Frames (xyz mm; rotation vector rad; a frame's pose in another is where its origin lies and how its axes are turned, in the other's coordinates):
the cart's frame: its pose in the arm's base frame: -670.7 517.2 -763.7 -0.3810 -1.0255 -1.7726
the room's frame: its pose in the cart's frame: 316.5 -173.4 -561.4 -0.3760 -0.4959 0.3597
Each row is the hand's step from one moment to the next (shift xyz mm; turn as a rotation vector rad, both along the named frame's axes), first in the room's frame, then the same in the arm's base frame.
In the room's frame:
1: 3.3 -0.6 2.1 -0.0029 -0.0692 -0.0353
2: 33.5 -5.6 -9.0 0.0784 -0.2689 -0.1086
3: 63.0 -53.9 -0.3 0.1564 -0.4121 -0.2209
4: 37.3 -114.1 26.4 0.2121 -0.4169 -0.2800
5: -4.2 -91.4 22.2 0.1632 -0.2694 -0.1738
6: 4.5 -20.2 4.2 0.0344 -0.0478 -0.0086
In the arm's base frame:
1: -0.2 1.3 3.7 -0.0761 -0.0108 -0.0114
2: -10.4 -14.9 30.1 -0.2938 -0.0378 0.0498
3: -55.9 0.5 61.2 -0.4689 -0.1170 0.0974
4: -103.6 49.7 43.7 -0.4949 -0.1837 0.1361
5: -80.3 49.2 2.3 -0.3196 -0.1186 0.1150
6: -18.3 8.9 5.6 -0.0505 -0.0019 0.0314

